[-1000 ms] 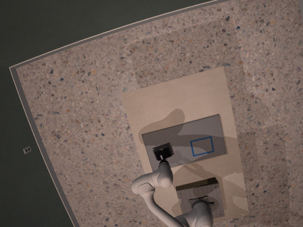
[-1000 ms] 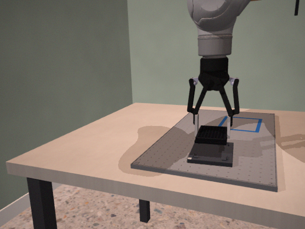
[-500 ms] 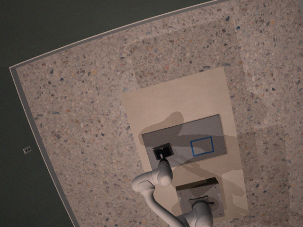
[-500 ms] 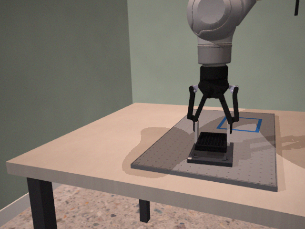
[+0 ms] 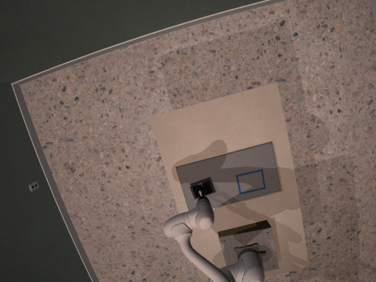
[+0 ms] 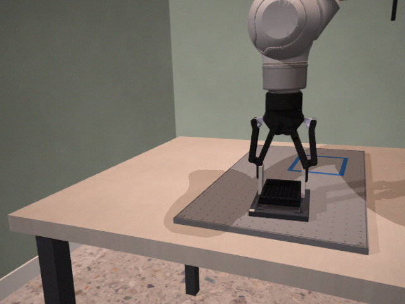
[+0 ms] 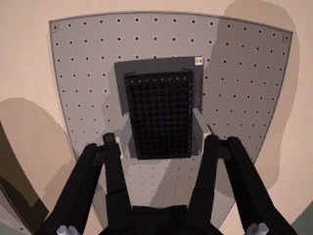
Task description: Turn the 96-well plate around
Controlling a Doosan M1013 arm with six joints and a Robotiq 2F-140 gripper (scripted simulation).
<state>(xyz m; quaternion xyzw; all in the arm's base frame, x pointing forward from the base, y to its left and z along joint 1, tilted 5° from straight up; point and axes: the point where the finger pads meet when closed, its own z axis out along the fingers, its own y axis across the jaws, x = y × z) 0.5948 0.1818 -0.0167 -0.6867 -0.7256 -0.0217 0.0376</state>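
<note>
The plate nest N1 lies 5 cm below my hand. Round my hand: small white A1 mark: 5 cm ahead, 8 cm to the left, 4 cm below; black 96-well plate: 2 cm below.
</note>
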